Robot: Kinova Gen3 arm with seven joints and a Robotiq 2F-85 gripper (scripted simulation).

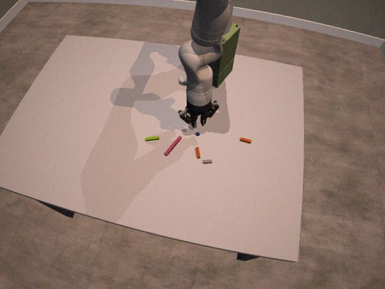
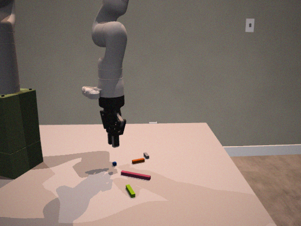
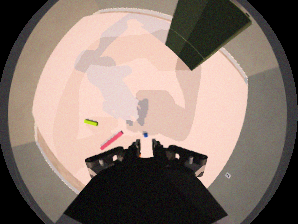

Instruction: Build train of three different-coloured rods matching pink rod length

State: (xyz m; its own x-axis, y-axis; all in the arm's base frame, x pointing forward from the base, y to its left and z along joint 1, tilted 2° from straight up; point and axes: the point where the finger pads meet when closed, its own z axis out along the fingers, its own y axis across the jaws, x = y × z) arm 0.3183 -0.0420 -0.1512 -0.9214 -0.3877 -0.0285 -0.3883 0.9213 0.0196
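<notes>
Now: the blue rod 8 cm below my hand. From my hand the other things lie so: grey rod 11 cm ahead, 8 cm below, 4 cm to the left; then pink rod 9 cm to the right, 8 cm below, 6 cm ahead; then lime rod 17 cm to the right, 8 cm below, 3 cm ahead.
</notes>
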